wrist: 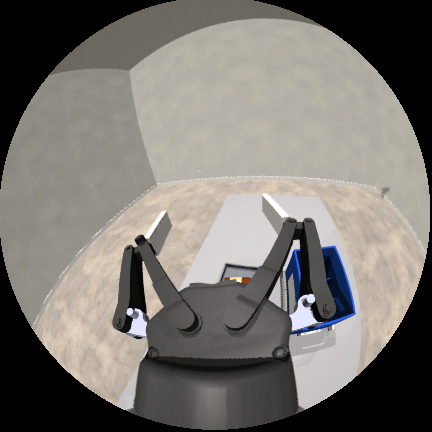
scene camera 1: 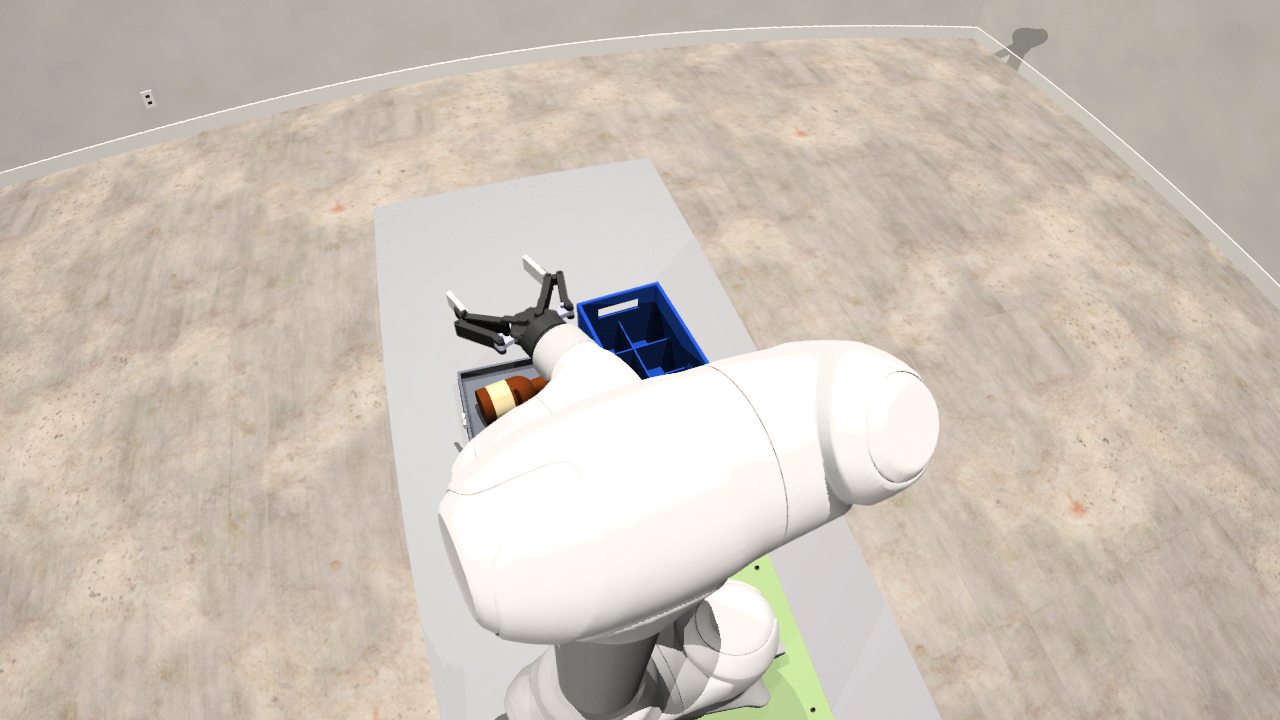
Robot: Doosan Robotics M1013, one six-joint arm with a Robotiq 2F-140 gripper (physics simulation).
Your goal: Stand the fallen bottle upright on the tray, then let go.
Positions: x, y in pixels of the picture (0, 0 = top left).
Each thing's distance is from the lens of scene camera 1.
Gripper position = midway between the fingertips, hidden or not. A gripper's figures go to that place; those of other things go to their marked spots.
my gripper [scene camera 1: 487, 279]: 1.26 m
brown bottle [scene camera 1: 494, 401]: 1.56 m
grey tray [scene camera 1: 470, 385]: 1.68 m
